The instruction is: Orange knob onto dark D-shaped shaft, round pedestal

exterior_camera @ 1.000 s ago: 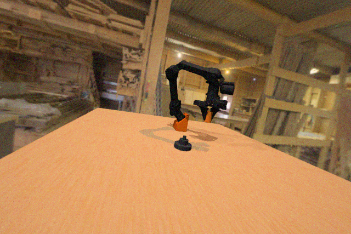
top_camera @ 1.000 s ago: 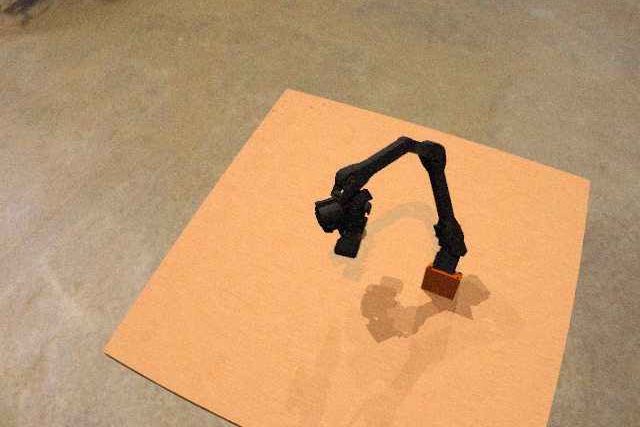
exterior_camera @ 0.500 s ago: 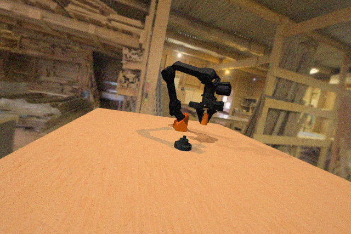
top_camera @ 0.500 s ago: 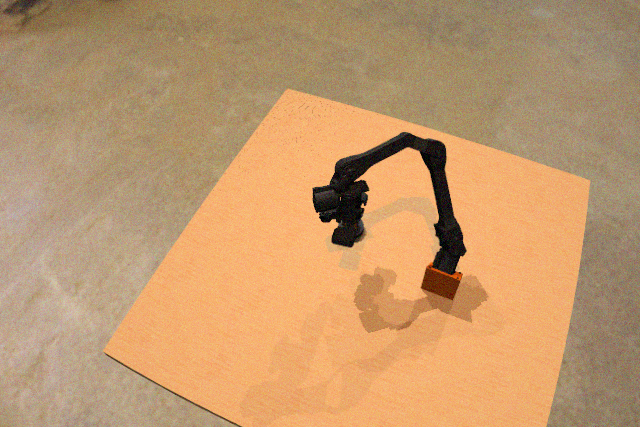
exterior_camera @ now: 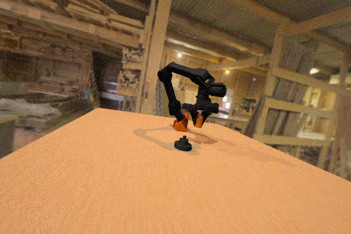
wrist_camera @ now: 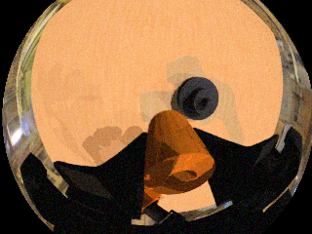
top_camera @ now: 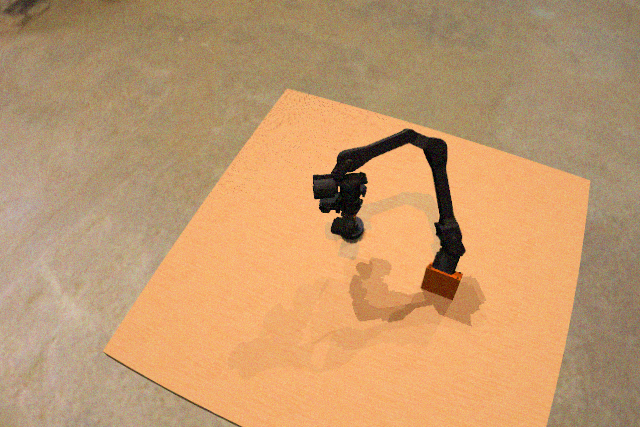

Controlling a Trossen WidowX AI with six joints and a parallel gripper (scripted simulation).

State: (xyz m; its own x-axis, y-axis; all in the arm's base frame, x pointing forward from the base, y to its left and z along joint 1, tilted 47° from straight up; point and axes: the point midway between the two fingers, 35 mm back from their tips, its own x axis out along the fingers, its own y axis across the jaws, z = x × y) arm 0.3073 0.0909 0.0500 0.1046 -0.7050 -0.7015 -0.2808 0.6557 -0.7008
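Now: gripper tip 80 mm above the dark round pedestal, 60 mm to the left of it and 30 mm short of it. The rest, counted from my gripper tip: orange knob: 20 mm above.
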